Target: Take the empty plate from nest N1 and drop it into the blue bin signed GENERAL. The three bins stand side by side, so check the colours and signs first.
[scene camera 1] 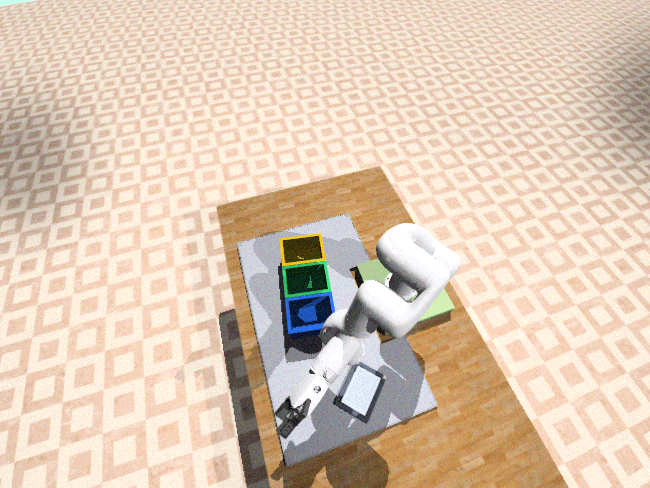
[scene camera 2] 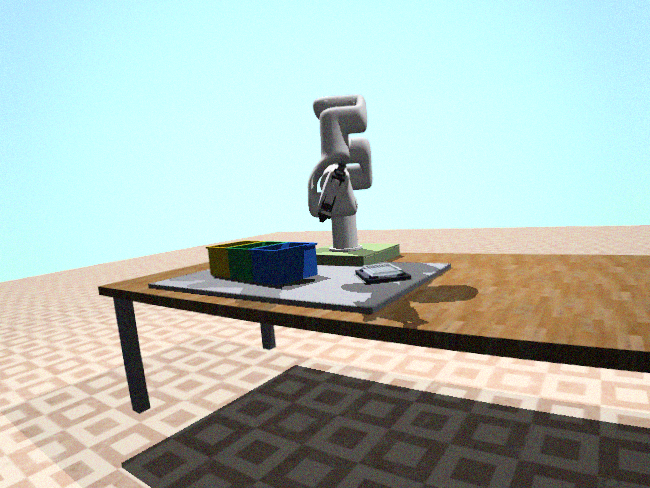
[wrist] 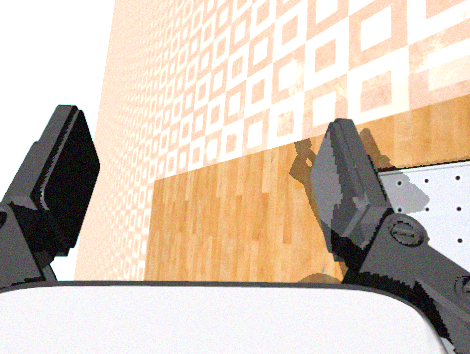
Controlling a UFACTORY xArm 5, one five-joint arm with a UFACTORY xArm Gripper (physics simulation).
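The pale plate lies in a dark-rimmed nest on the grey board; no nest label is legible. The blue bin stands at the end of the bin row nearest the plate, beside the green bin; the yellow bin is at the far end. No signs are readable. My gripper is open and empty, high above the table and tilted. The plate and bins do not show in the wrist view.
The grey board lies on the wooden table. The arm's base stands on a green block beside the board. The wrist view shows table edges and tiled floor beyond.
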